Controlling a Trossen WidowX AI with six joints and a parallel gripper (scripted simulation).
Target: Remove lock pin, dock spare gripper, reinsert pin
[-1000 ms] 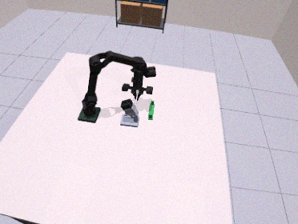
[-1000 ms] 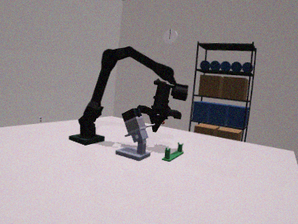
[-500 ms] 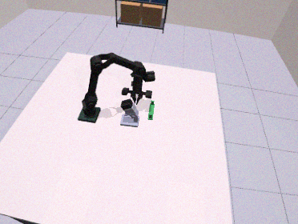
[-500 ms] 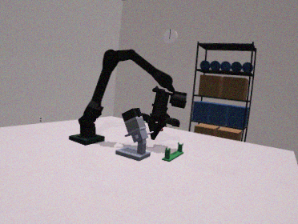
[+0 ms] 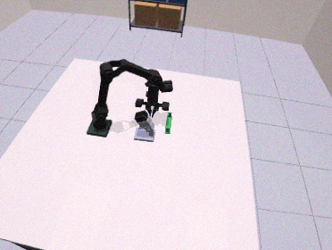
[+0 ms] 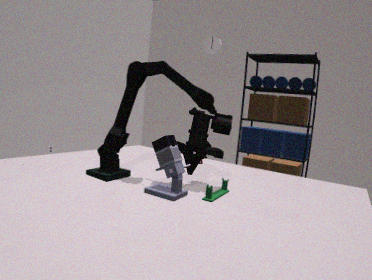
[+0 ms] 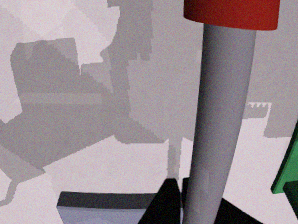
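Right now my gripper tip is 20 mm past the grey mount and 100 mm to the left of it. From my gripper tip the other things lie so: spare gripper (30 mm behind, 100 mm to the right, 70 mm above); green cradle (100 mm ahead, 10 mm to the right, 30 mm below).
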